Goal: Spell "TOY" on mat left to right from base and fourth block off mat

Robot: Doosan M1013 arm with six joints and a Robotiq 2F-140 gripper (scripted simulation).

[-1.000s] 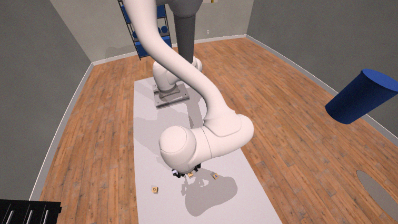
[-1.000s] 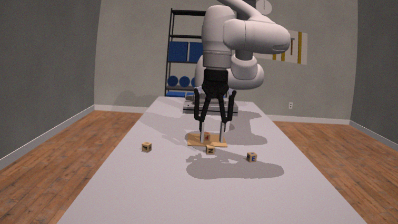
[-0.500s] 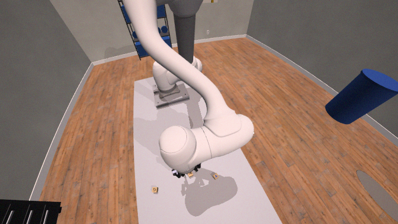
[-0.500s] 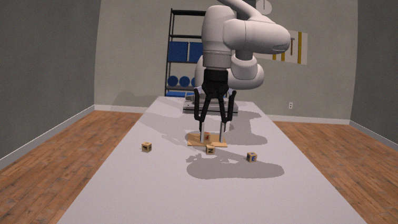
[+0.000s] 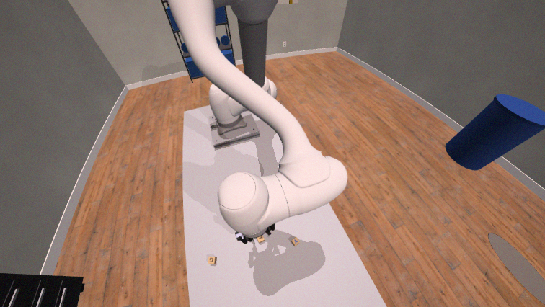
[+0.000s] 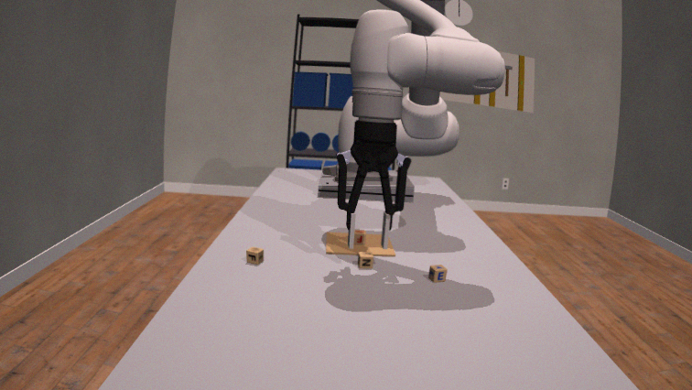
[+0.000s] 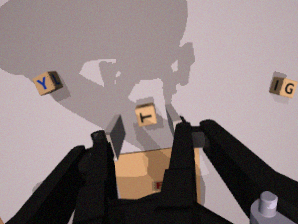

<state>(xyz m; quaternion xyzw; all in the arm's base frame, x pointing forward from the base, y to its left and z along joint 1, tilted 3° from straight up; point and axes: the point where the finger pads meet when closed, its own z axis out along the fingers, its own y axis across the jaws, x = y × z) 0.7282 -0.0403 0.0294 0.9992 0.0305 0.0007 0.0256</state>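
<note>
Now: hand 60 mm above the T block. The rest, counted from my hand: tan mat (130 mm behind, 70 mm below).
</note>
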